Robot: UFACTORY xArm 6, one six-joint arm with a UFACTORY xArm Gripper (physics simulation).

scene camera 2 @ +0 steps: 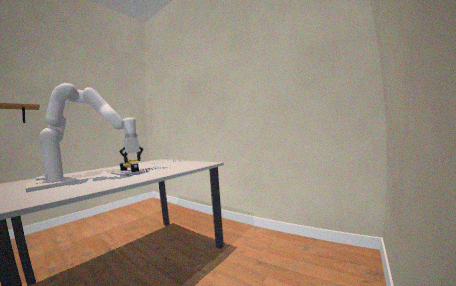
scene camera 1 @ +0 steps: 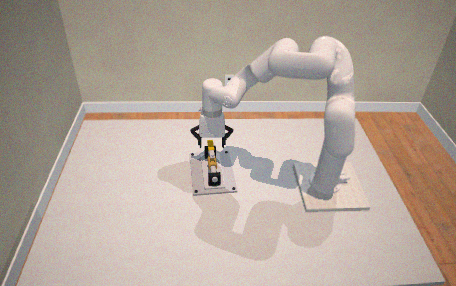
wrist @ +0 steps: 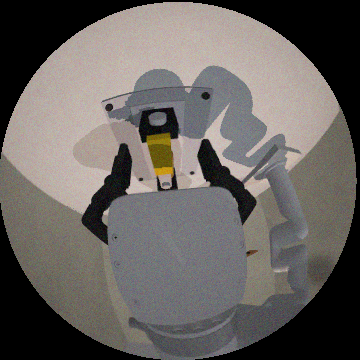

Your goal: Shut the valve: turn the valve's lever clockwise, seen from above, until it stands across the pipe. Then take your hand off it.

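Note:
The valve's yellow lever [scene camera 1: 210, 143] [scene camera 2: 132, 162] [wrist: 159, 150] points along the pipe [scene camera 1: 214, 169], towards the back clamp in the scene camera 1 view. The orange valve body [scene camera 1: 212, 161] sits on the pipe between two black clamps on a white base plate [scene camera 1: 227, 175] [wrist: 194, 155]. My gripper [scene camera 1: 212, 145] [scene camera 2: 132, 158] [wrist: 164, 147] is wide open and empty, pointing down over the lever's outer end. One finger is on each side of the lever, with a gap on both sides. Whether the fingertips reach down to the lever's height is hard to tell.
The base plate has dark screws at its corners and lies on the white table [scene camera 1: 125, 240] [scene camera 2: 190, 170]. The arm's mounting board [scene camera 1: 357, 197] stands to the right in the scene camera 1 view. The arm arches between the board and the valve, and its shadows fall across the table.

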